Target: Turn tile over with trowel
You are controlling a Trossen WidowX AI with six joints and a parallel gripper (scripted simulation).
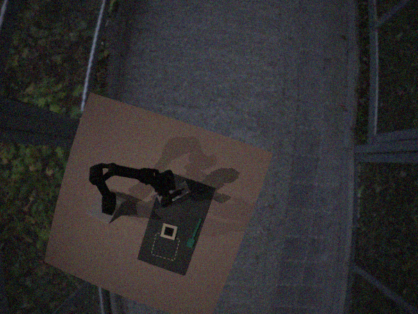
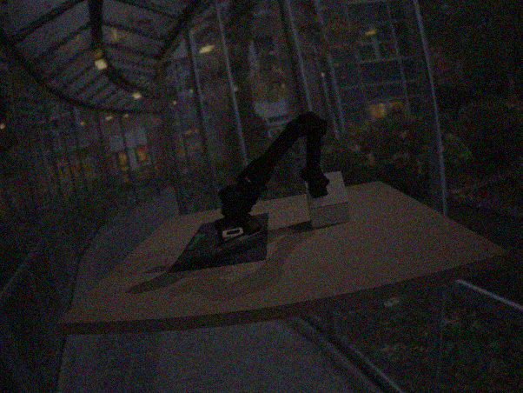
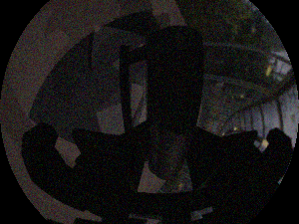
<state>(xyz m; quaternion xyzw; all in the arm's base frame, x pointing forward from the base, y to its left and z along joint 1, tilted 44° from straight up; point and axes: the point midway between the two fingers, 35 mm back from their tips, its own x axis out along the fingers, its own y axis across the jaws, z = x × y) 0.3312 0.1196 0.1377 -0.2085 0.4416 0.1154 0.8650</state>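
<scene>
My gripper tip is 180 mm to the left of the dark mat, 120 mm above it and 50 mm short of it. Also, from my gripper tip: green trowel: 210 mm to the right, 190 mm ahead, 90 mm below; tile: 230 mm to the right, 90 mm below, 30 mm ahead.
</scene>
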